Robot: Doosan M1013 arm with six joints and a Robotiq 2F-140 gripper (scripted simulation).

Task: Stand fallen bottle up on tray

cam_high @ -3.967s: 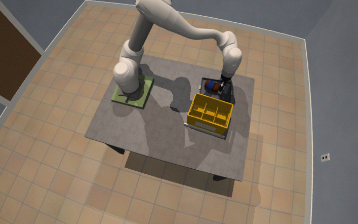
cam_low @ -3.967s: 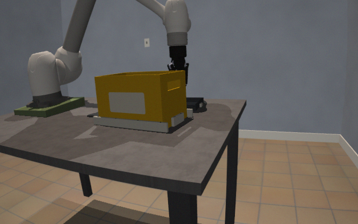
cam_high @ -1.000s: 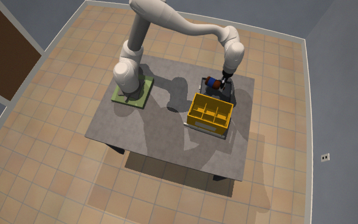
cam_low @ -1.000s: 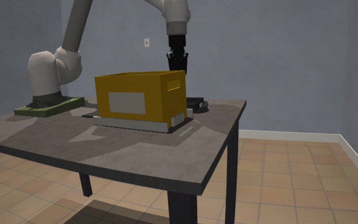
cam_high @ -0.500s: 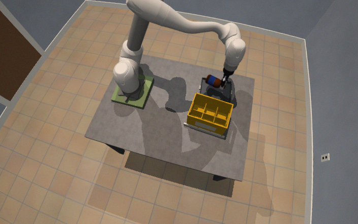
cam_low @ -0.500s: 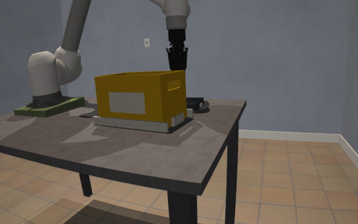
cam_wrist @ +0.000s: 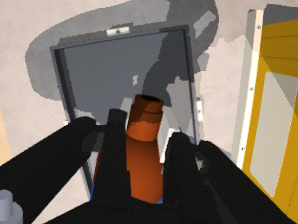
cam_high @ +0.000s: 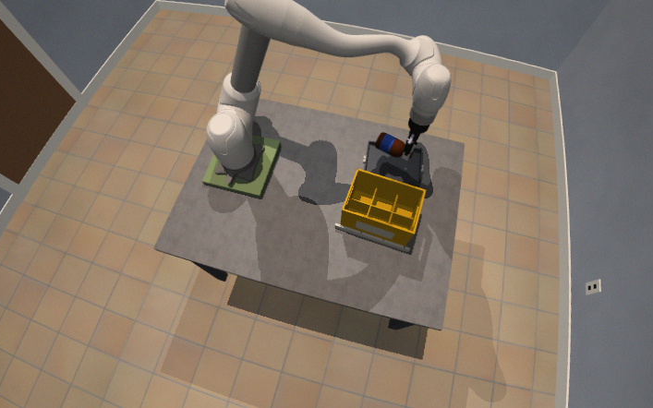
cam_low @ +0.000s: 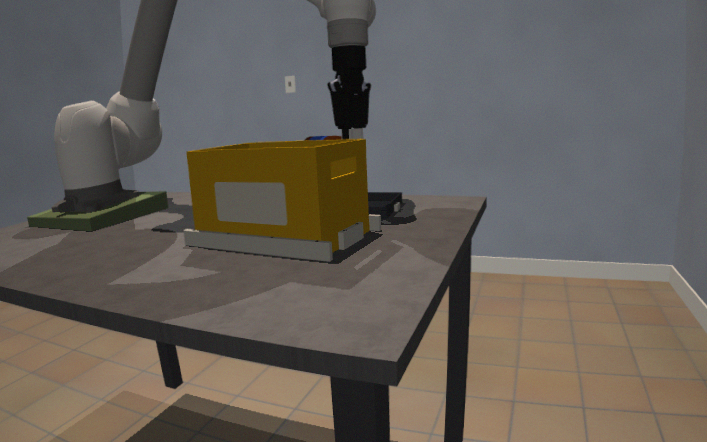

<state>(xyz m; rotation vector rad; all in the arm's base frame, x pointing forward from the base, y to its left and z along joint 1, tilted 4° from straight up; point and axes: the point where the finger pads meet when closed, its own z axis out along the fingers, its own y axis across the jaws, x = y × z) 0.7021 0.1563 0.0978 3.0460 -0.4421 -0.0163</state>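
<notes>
The bottle lies 50 mm behind my hand, 20 mm to the left of it and 20 mm below it. Also, from my hand: yellow crate: 50 mm behind, 250 mm to the right, 70 mm below; tray: 40 mm behind, 20 mm to the left, 140 mm below.
</notes>
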